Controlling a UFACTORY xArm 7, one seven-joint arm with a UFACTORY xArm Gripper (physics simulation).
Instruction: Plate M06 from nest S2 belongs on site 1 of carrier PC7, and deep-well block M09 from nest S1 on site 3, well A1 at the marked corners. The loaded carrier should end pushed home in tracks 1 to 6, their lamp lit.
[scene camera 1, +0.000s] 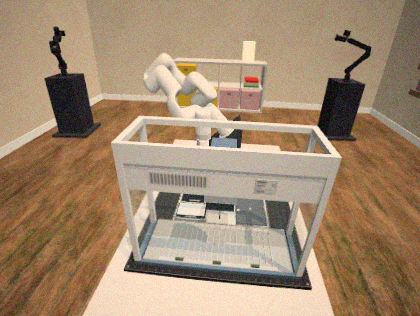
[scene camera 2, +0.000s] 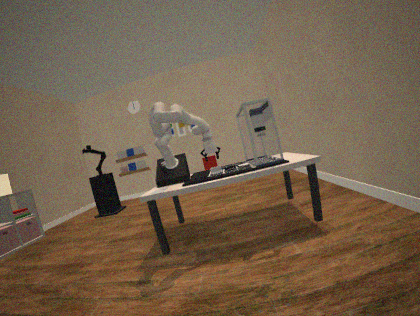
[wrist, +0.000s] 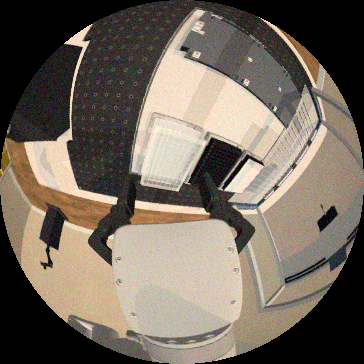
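Pixels of known places: gripper, between the fingertips: (scene camera 2: 212, 160) (wrist: 166, 181); arm's base, origin of its link: (scene camera 1: 227, 132) (scene camera 2: 172, 163).
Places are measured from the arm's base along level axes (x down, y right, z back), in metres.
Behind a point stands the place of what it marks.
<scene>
My gripper (scene camera 2: 211, 154) @(x 0.043, y 0.142, z -0.357 m) (wrist: 166, 181) @(x 0.043, y 0.142, z -0.357 m) is open and empty. In the wrist view its fingers stand wide apart, over the front end of a clear, pale block (wrist: 172, 154) @(x 0.104, y 0.141, z -0.369 m) in the nearest nest. A black plate (wrist: 216, 159) @(x 0.132, y 0.150, z -0.471 m) sits in the middle nest, close by the right finger. A white-topped plate (wrist: 244, 175) (scene camera 1: 191, 209) sits in the third nest. The nest and plate names cannot be read. The dark grey carrier (wrist: 222, 55) @(x 0.145, y -0.059, z -0.403 m) (scene camera 1: 252, 212) @(x 0.145, y -0.090, z -0.584 m) lies across the pale deck, bearing small white labels and no plates. Its name is unreadable. The lamp cannot be made out.
The slatted track bed (scene camera 1: 215, 245) (wrist: 295, 130) @(x 0.156, y -0.036, z -0.733 m) lies beyond the nests, under a tall open-framed hood (scene camera 1: 225, 160) @(x -0.294, y 0.071, z -0.889 m) (scene camera 2: 275, 135) @(x -0.041, y 0.360, z -0.841 m) with posts and upper beams. A perforated black base plate (wrist: 107, 100) @(x 0.156, y 0.071, z -0.233 m) borders the deck. A large black block (scene camera 2: 172, 170) @(x 0.055, y 0.061, z -0.001 m) stands at the arm's base.
</scene>
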